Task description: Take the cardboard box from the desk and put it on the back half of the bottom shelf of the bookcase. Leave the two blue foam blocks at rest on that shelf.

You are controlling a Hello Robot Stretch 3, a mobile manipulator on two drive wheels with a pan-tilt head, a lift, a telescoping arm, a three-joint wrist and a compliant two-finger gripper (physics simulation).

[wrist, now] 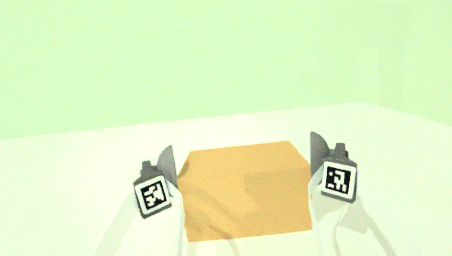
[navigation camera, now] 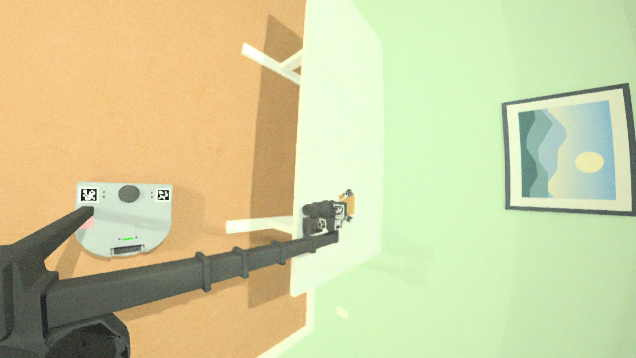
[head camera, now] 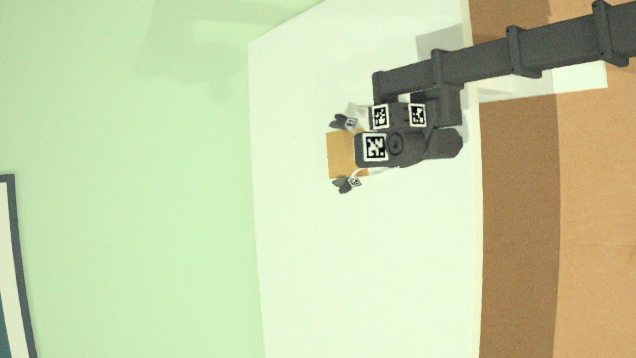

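Seen in the pictures: gripper, fingertip midpoint: (navigation camera: 351, 205) (head camera: 334, 154); robot's base, origin of the base link: (navigation camera: 129, 192).
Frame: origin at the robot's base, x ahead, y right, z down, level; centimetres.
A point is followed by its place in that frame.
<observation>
The orange-brown cardboard box (head camera: 339, 156) {x -1.3, y 74.8, z -77.1 cm} (navigation camera: 351, 206) {x -2.4, y 76.1, z -77.1 cm} (wrist: 245, 205) is at the desk (head camera: 370, 275) {x 22.2, y 73.4, z -72.1 cm} (navigation camera: 345, 100) {x 49.9, y 77.0, z -72.1 cm} (wrist: 75, 170), towards the wall side. My gripper (head camera: 341, 153) {x -1.9, y 76.5, z -76.9 cm} (navigation camera: 349, 205) {x -1.9, y 76.5, z -76.9 cm} (wrist: 242, 156) {x -1.9, y 76.5, z -76.9 cm} is shut on the box, with one fingertip against each side. The box sits squarely between the fingers in the wrist view. Its underside is hidden, so I cannot tell whether it touches the desk top. The wrist covers part of the box in the head view. The bookcase and the blue foam blocks do not show.
My telescoping arm (head camera: 475, 62) {x -10.0, y 34.2, z -87.7 cm} (navigation camera: 260, 254) {x -9.0, y 22.6, z -88.0 cm} reaches over the desk's front edge. White desk legs (navigation camera: 260, 226) (navigation camera: 267, 61) stand below. My grey base (navigation camera: 125, 215) {x -8.8, y -1.0, z -16.0 cm} is on the brown floor (navigation camera: 175, 100) {x 51.8, y 16.8, z -0.1 cm}. A green wall (head camera: 150, 200) {x 6.5, y 128.1, z -101.2 cm} with a framed picture (navigation camera: 562, 150) {x 25.3, y 125.8, z -159.4 cm} is behind the desk.
</observation>
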